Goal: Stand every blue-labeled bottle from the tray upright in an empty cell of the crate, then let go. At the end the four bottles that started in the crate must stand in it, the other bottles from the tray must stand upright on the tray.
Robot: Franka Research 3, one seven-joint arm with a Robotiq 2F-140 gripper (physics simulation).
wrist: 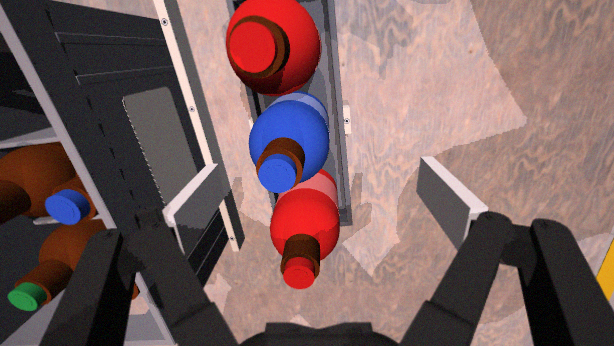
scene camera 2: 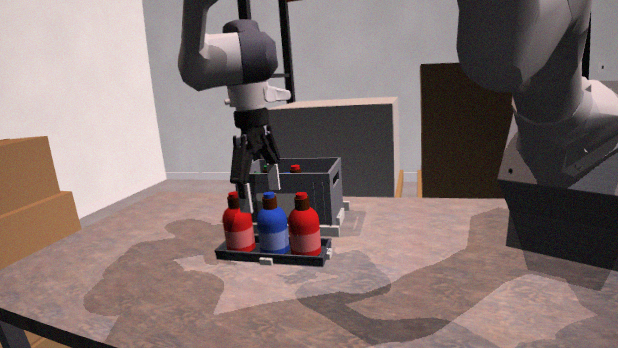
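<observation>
My gripper (scene camera 2: 261,189) (wrist: 318,177) is open and empty, its fingertips above the tray's left end, around cap height in the scene view. The blue-labeled bottle (scene camera 2: 273,225) (wrist: 292,125) stands upright in the middle of the tray (scene camera 2: 300,260) (wrist: 345,200). One red bottle (scene camera 2: 239,230) (wrist: 305,220) stands at the tray's left end and another red bottle (scene camera 2: 304,230) (wrist: 302,45) at its right end, both upright. The crate (scene camera 2: 320,200) (wrist: 105,110) stands behind the tray. In it show brown bottles with a blue cap (wrist: 67,206) and a green cap (wrist: 27,296), and a red cap (scene camera 2: 295,168); its cells are partly hidden.
The crate's high wall stands close beside the tray, with my left finger in the wrist view over the strip near it. Pale brackets (scene camera 2: 266,261) (wrist: 347,120) sit along the tray. Brown boxes (scene camera 2: 30,190) stand at the far left and a big grey box (scene camera 2: 345,145) behind the crate.
</observation>
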